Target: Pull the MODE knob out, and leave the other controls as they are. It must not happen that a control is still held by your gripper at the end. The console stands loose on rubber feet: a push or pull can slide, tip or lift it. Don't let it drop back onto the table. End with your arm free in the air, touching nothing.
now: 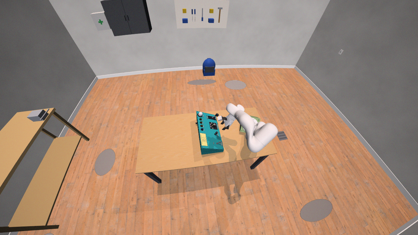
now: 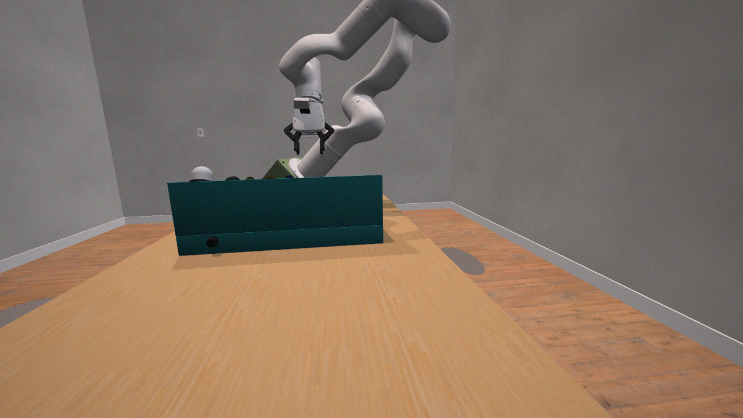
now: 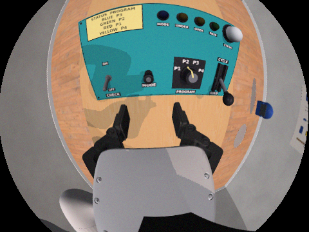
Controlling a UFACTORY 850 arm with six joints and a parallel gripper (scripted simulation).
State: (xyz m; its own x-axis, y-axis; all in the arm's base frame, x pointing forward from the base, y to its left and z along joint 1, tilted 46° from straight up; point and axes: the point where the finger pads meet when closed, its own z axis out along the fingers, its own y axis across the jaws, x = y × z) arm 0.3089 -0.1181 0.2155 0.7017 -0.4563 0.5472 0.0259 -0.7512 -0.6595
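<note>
Now: the black mode knob 60 mm ahead of my hand and 130 mm below it. The rest, counted from my hand: program rotary selector (80 mm ahead, 110 mm to the right, 130 mm below); teal console (100 mm ahead, 60 mm to the right, 150 mm below); check toggle (60 mm ahead, 120 mm to the left, 140 mm below).
</note>
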